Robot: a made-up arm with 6 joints. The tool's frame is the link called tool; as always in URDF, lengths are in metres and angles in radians.
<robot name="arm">
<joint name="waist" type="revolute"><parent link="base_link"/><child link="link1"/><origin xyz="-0.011 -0.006 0.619" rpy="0 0 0"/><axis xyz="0 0 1"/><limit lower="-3.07" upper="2.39" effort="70" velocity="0.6"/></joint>
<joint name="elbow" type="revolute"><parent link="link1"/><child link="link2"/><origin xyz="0.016 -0.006 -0.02" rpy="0 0 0"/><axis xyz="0 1 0"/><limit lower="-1.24" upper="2.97" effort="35" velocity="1.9"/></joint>
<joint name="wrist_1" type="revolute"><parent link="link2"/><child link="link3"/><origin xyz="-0.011 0.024 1.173" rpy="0 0 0"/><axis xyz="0 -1 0"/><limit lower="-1.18" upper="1.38" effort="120" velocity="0.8"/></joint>
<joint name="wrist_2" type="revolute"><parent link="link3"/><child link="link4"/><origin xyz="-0.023 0.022 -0.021" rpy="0 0 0"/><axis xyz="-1 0 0"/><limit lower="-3.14" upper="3.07" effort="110" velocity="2.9"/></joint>
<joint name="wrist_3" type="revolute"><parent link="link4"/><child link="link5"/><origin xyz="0.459 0.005 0.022" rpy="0 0 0"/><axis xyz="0 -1 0"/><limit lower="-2.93" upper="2.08" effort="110" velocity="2.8"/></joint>
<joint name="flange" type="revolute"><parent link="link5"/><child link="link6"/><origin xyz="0.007 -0.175 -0.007" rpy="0 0 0"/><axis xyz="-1 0 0"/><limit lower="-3.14" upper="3.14" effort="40" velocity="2.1"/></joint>
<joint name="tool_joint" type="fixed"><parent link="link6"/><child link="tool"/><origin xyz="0.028 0.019 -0.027" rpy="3.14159 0 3.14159"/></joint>
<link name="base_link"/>
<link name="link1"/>
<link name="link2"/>
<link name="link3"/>
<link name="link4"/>
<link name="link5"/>
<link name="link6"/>
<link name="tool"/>
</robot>
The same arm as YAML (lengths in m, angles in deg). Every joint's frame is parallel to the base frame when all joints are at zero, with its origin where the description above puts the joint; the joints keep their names.
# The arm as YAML. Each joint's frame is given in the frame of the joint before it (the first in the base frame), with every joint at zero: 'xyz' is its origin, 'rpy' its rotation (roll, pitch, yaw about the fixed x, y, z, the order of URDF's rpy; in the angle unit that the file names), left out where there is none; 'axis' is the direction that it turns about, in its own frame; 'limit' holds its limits. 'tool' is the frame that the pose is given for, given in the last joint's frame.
units:
  length: m
  angle: deg
joints:
  - name: waist
    type: revolute
    origin:
      xyz: [-0.011, -0.006, 0.619]
    axis: "+z"
    limit:
      lower: -175.9
      upper: 136.94
  - name: elbow
    type: revolute
    origin:
      xyz: [0.016, -0.006, -0.02]
    axis: "+y"
    limit:
      lower: -71.05
      upper: 170.17
  - name: wrist_1
    type: revolute
    origin:
      xyz: [-0.011, 0.024, 1.173]
    axis: "-y"
    limit:
      lower: -67.61
      upper: 79.07
  - name: wrist_2
    type: revolute
    origin:
      xyz: [-0.023, 0.022, -0.021]
    axis: "-x"
    limit:
      lower: -179.91
      upper: 175.9
  - name: wrist_3
    type: revolute
    origin:
      xyz: [0.459, 0.005, 0.022]
    axis: "-y"
    limit:
      lower: -167.88
      upper: 119.18
  - name: flange
    type: revolute
    origin:
      xyz: [0.007, -0.175, -0.007]
    axis: "-x"
    limit:
      lower: -179.91
      upper: 179.91
tool:
  origin:
    xyz: [0.028, 0.019, -0.027]
    rpy: [180.0, 0.0, 180.0]

